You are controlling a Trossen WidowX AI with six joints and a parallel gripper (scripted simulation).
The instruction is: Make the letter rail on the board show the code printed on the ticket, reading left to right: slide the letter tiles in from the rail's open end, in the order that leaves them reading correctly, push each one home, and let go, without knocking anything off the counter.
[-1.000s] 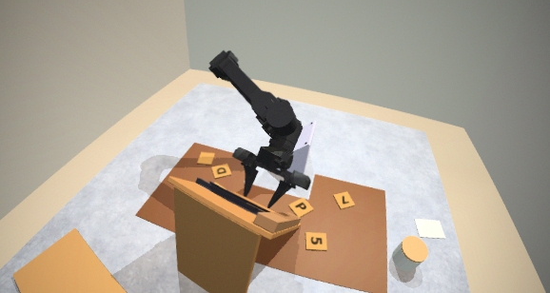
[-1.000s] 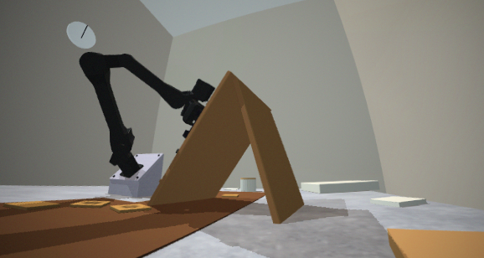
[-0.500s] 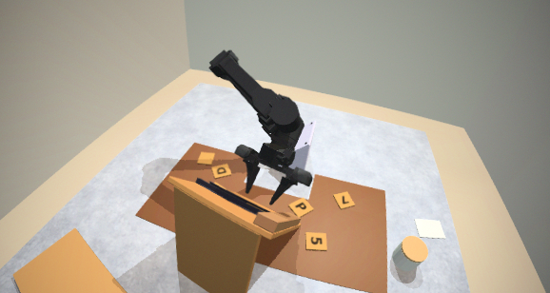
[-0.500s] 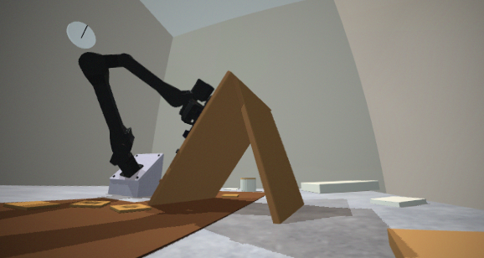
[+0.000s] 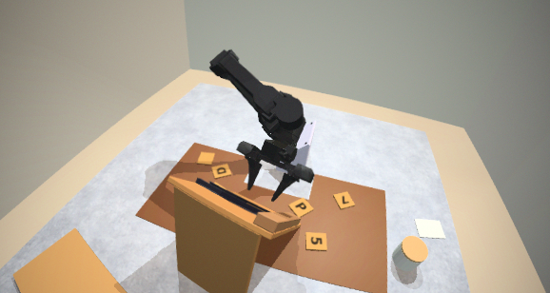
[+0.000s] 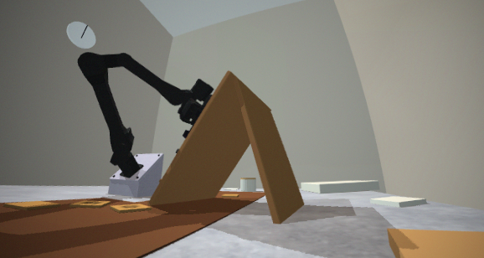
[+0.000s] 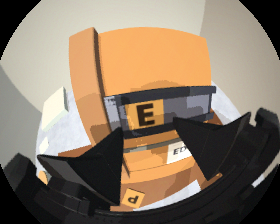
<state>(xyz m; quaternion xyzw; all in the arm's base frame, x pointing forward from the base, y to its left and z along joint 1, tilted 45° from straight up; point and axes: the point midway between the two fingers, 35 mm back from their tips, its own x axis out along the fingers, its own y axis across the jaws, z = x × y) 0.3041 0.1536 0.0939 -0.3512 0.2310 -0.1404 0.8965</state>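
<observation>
My gripper tip is 3 cm short of the letter tile, 2 cm above it and 1 cm to the left of it. The rest, counted from my gripper tip: lidded jar (43 cm to the left, 16 cm below, 10 cm behind); then white ticket (11 cm below, 8 cm to the right, 4 cm behind); then brown mat (20 cm below, 15 cm behind, 2 cm to the right).
</observation>
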